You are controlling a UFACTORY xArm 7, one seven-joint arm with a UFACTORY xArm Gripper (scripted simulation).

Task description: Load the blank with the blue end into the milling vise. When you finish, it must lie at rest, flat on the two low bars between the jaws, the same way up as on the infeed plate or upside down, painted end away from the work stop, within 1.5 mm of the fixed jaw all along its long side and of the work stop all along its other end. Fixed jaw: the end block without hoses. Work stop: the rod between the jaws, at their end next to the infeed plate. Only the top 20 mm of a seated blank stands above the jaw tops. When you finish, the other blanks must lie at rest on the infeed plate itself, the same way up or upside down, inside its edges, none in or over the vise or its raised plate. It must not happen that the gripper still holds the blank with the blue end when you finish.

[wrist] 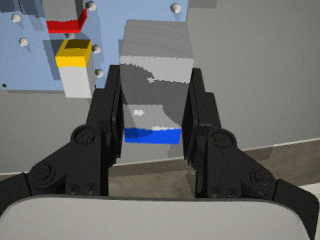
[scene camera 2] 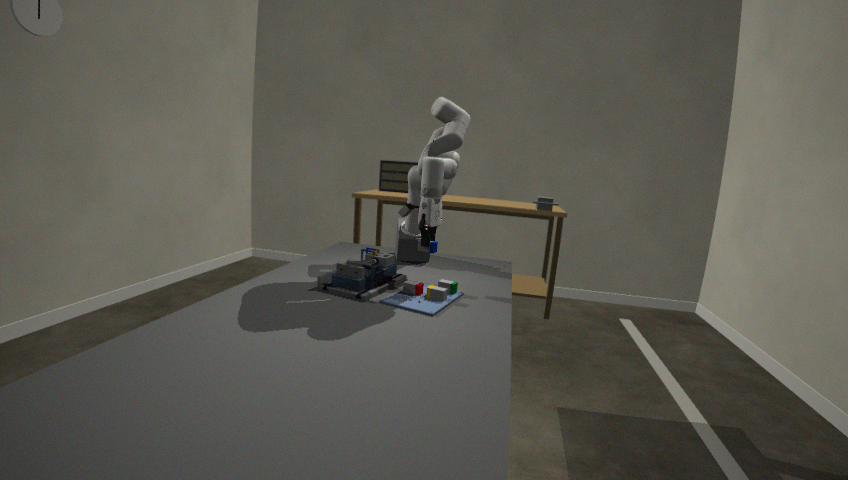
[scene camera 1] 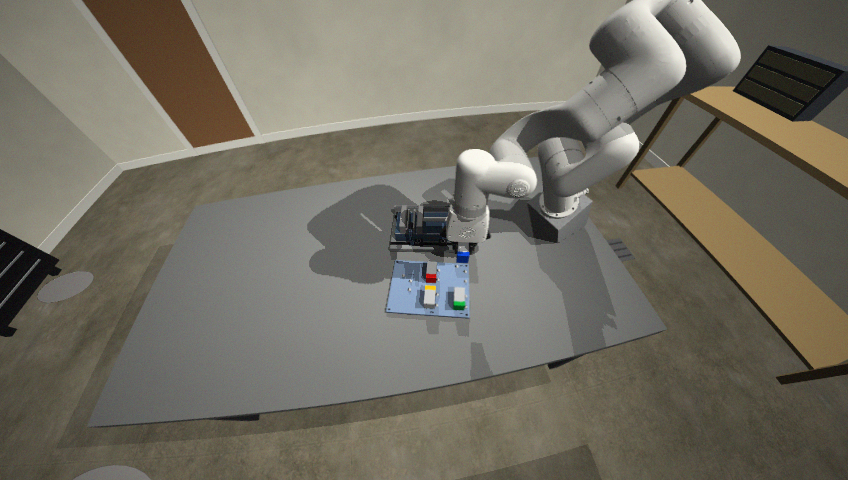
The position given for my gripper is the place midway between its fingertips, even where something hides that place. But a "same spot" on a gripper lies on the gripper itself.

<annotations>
my gripper: wrist 154, 86; scene camera 2; scene camera 1
same spot on my gripper: (scene camera 1: 458, 228) = (scene camera 2: 434, 211)
</annotations>
